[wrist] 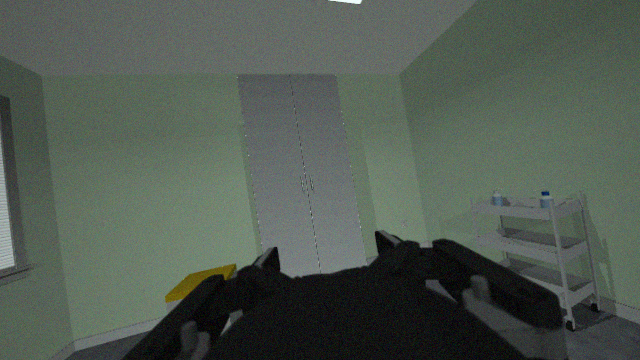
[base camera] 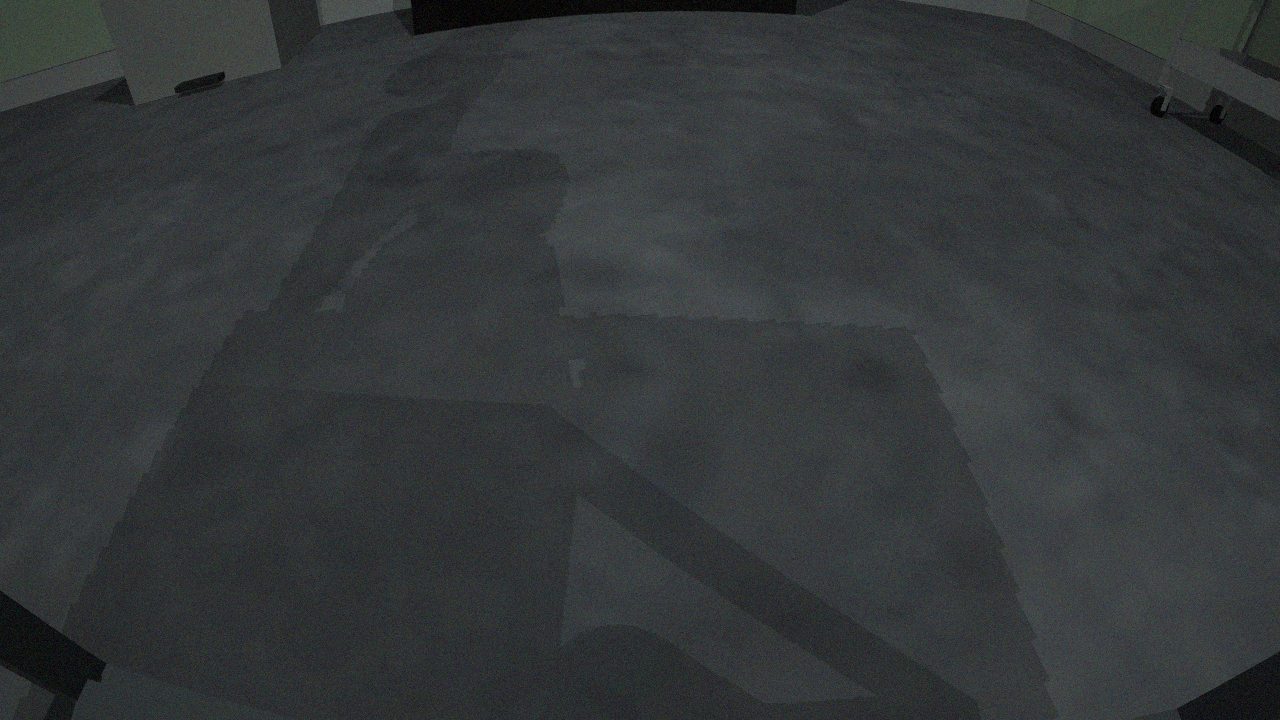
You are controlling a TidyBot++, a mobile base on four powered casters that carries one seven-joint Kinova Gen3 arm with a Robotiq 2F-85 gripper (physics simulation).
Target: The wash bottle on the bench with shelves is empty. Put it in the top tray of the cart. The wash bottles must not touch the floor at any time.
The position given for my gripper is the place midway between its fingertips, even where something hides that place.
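Visible: a cart point(wrist: 570, 289), a tall grey cabinet point(wrist: 305, 199), a bin with yellow lid point(wrist: 176, 295) and my gripper point(wrist: 327, 250).
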